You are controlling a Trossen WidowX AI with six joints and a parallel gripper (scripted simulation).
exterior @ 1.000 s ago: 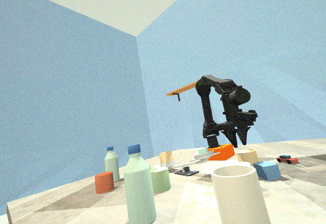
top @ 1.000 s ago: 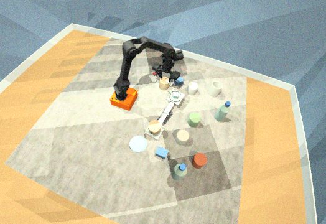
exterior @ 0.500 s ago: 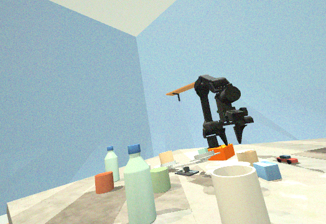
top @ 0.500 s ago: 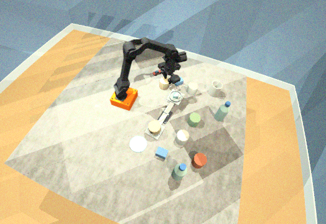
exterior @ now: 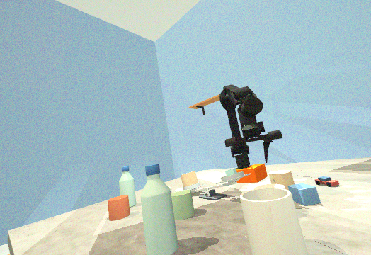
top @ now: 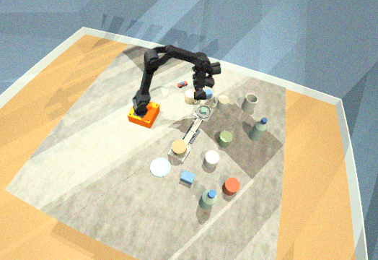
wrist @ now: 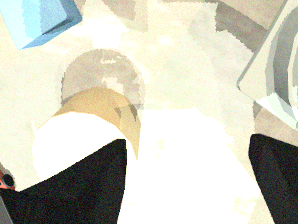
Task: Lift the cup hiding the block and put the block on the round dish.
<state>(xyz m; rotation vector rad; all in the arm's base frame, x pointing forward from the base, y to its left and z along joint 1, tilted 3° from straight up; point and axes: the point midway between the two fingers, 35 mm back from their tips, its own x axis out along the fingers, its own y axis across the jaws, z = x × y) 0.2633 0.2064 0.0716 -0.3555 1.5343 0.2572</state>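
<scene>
Right now the pale green block is 6 cm ahead of my gripper tip, 7 cm to the right of it and 2 cm below it. The rest, counted from my gripper tip: tan cup (2 cm ahead, 35 cm to the right, 4 cm below); then orange cylinder (34 cm ahead, 42 cm to the right, 7 cm below); then white round dish (4 cm behind, 44 cm to the right, 10 cm below).
</scene>
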